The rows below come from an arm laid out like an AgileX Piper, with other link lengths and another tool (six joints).
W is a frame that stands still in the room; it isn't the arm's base.
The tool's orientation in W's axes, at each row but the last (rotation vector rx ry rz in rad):
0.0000, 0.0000, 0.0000
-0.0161, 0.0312, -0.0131
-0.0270, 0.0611, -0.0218
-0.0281, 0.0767, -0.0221
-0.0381, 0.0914, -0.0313
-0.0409, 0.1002, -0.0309
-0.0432, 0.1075, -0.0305
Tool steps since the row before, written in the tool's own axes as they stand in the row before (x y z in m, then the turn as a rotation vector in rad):
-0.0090, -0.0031, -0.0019, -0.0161, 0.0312, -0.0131
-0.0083, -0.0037, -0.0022, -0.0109, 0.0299, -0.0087
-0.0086, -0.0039, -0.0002, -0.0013, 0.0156, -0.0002
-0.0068, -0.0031, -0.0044, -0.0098, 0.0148, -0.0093
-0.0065, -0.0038, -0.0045, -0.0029, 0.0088, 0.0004
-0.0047, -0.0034, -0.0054, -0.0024, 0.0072, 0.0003
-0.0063, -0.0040, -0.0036, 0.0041, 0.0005, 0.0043
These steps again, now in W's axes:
-0.0090, -0.0031, -0.0019, -0.0161, 0.0312, -0.0131
-0.0084, -0.0036, -0.0019, -0.0108, 0.0299, -0.0088
-0.0087, -0.0037, 0.0004, -0.0010, 0.0156, -0.0006
-0.0072, -0.0031, -0.0038, -0.0102, 0.0148, -0.0089
-0.0070, -0.0037, -0.0037, -0.0026, 0.0089, 0.0003
-0.0053, -0.0035, -0.0048, -0.0021, 0.0073, 0.0002
-0.0068, -0.0039, -0.0027, 0.0046, 0.0005, 0.0038

